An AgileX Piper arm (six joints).
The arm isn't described. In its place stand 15 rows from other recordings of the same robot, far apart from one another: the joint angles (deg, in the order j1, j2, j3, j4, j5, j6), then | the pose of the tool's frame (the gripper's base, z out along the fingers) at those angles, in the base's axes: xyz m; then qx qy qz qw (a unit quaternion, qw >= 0).
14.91, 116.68, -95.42, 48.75, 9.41, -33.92 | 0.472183, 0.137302, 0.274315, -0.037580, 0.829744, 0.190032, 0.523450
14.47, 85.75, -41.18, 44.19, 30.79, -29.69 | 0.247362, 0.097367, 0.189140, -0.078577, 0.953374, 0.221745, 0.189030
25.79, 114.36, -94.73, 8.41, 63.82, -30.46 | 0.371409, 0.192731, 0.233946, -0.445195, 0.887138, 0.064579, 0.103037
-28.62, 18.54, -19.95, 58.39, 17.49, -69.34 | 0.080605, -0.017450, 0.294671, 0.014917, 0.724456, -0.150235, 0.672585
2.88, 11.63, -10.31, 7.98, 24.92, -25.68 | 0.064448, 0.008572, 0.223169, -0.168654, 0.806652, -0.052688, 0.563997
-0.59, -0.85, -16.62, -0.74, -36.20, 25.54 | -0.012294, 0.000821, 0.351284, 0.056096, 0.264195, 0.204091, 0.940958
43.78, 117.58, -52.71, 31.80, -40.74, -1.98 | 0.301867, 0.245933, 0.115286, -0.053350, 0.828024, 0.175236, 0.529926
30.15, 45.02, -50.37, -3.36, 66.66, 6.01 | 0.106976, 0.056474, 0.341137, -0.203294, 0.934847, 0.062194, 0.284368
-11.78, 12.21, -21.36, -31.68, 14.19, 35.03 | 0.056456, -0.023741, 0.306224, 0.141937, 0.680092, -0.092546, 0.713277
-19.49, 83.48, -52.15, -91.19, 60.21, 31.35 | 0.239524, -0.168530, 0.297846, -0.003318, 0.775955, -0.624872, 0.086121
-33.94, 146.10, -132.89, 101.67, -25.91, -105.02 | 0.465345, -0.360109, 0.214737, 0.340800, 0.701318, -0.350263, 0.518965
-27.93, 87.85, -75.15, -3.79, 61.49, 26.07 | 0.272985, -0.150704, 0.309933, 0.437126, 0.880546, -0.034356, 0.179941
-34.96, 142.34, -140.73, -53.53, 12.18, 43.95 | 0.471117, -0.348229, 0.295589, 0.220473, 0.696503, -0.311979, 0.607408
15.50, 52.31, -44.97, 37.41, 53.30, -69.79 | 0.143597, 0.085821, 0.321665, -0.534221, 0.738234, 0.141336, 0.386837
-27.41, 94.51, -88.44, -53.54, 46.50, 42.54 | 0.307320, -0.219171, 0.378379, 0.337138, 0.779923, -0.370605, 0.375113
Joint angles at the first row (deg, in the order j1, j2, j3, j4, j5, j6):
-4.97 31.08 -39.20 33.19 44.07 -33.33
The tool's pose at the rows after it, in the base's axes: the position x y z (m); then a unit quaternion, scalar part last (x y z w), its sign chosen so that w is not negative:
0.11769, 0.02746, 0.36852, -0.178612, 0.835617, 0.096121, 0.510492
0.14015, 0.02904, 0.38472, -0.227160, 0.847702, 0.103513, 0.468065
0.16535, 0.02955, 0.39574, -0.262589, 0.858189, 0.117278, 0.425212
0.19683, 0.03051, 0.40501, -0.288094, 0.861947, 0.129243, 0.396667
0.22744, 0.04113, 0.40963, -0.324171, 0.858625, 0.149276, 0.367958
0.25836, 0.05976, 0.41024, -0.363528, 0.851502, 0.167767, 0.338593
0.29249, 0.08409, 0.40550, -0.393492, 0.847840, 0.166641, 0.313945
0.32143, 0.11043, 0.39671, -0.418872, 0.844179, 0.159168, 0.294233
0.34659, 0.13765, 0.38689, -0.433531, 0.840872, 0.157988, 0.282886
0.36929, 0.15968, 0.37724, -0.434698, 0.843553, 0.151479, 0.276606
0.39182, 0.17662, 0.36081, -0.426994, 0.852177, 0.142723, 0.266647
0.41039, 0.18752, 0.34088, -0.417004, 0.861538, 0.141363, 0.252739
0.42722, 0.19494, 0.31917, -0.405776, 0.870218, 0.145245, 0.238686
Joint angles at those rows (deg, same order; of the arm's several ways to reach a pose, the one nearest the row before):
-4.97 38.94 -47.44 33.18 48.93 -38.24
-4.97 46.51 -54.90 33.19 55.55 -41.79
-4.97 54.02 -61.85 33.18 61.47 -43.98
-4.27 61.93 -69.01 33.19 64.86 -45.33
-1.25 69.50 -75.85 33.19 67.72 -46.02
3.00 77.19 -82.93 32.66 70.11 -46.02
7.98 85.34 -90.51 29.80 70.64 -44.34
12.43 92.70 -97.43 26.73 70.86 -42.66
16.10 99.60 -104.27 24.85 70.86 -40.60
18.68 105.97 -111.22 22.56 70.97 -37.65
20.30 112.19 -117.20 20.19 70.97 -34.58
20.97 117.40 -121.34 19.17 71.08 -32.43
21.09 122.19 -124.70 19.10 71.08 -30.88

